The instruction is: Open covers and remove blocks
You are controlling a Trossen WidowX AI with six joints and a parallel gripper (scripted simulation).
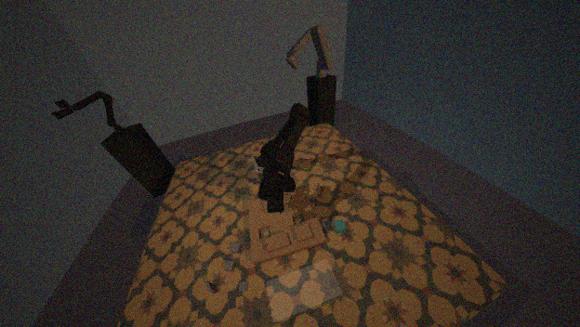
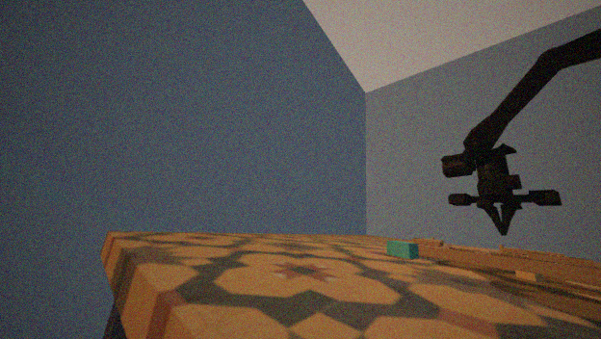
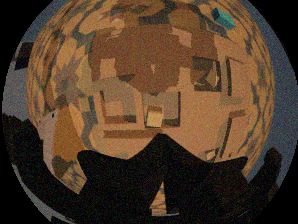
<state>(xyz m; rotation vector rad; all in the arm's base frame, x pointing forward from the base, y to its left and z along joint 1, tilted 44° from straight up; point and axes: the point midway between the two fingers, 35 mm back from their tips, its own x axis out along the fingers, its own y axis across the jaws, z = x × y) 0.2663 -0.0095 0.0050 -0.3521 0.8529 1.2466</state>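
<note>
Now: gripper tip 5 cm short of the tan puzzle board, 1 cm to the right of it and 4 cm above it. Round my gripper tip: teal block: 20 cm ahead, 19 cm to the left, 5 cm below.
</note>
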